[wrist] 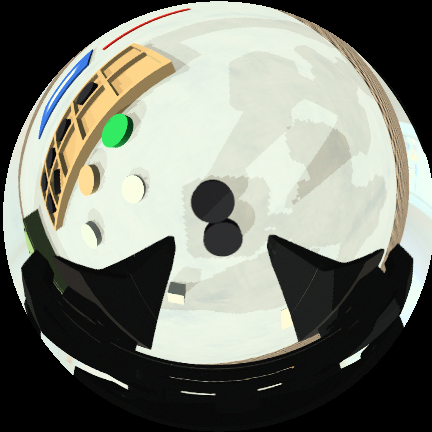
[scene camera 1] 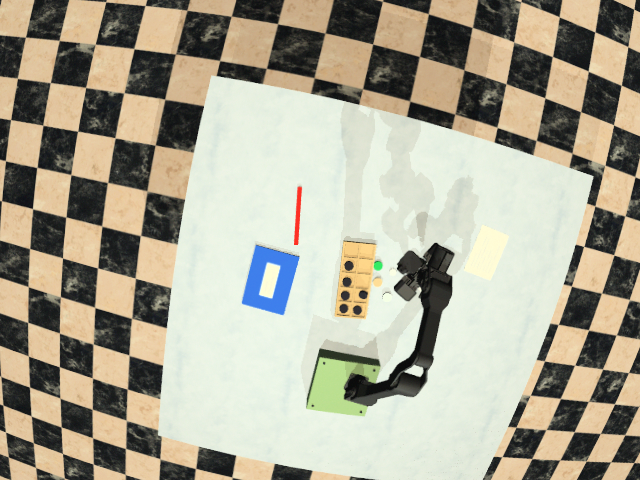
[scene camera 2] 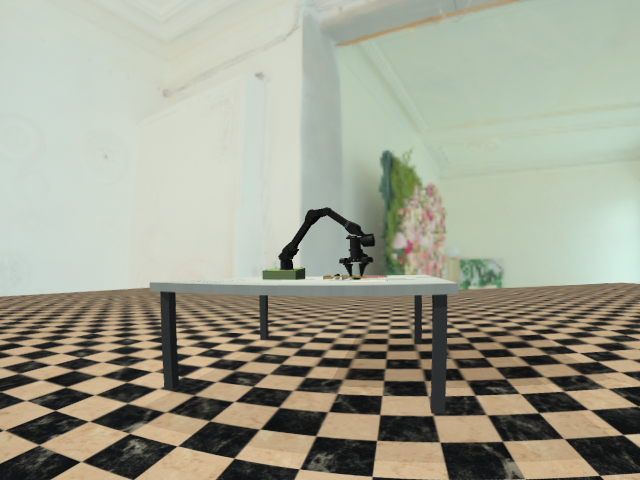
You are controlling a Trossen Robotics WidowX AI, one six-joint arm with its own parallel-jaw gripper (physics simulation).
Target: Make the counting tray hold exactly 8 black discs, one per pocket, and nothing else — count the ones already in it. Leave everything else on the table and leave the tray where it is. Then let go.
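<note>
The wooden counting tray [scene camera 1: 366, 250] [wrist: 160, 75] has two columns of pockets. Several pockets hold one black disc each; the top row and the right column's second and third pockets are empty. Two loose black discs lie on the table in the wrist view, the farther one [wrist: 212, 201] against the nearer one [wrist: 223, 238], seeming to touch or slightly overlap. My gripper [scene camera 1: 404, 275] [scene camera 2: 356, 275] [wrist: 221, 241] is open and empty, pointing down low above the table. In the wrist view the nearer disc shows between its fingertips. The arm hides both loose discs in scene camera 1.
Beside the tray lie a green disc [scene camera 1: 378, 265] [wrist: 116, 130], a tan disc [scene camera 1: 377, 282] [wrist: 89, 180] and two whitish discs [wrist: 133, 189] [wrist: 91, 234]. A small grey-white block [wrist: 176, 293] is near the left finger. A blue frame [scene camera 1: 251, 281], red bar [scene camera 1: 297, 215] and cream sheet [scene camera 1: 486, 252] lie farther out.
</note>
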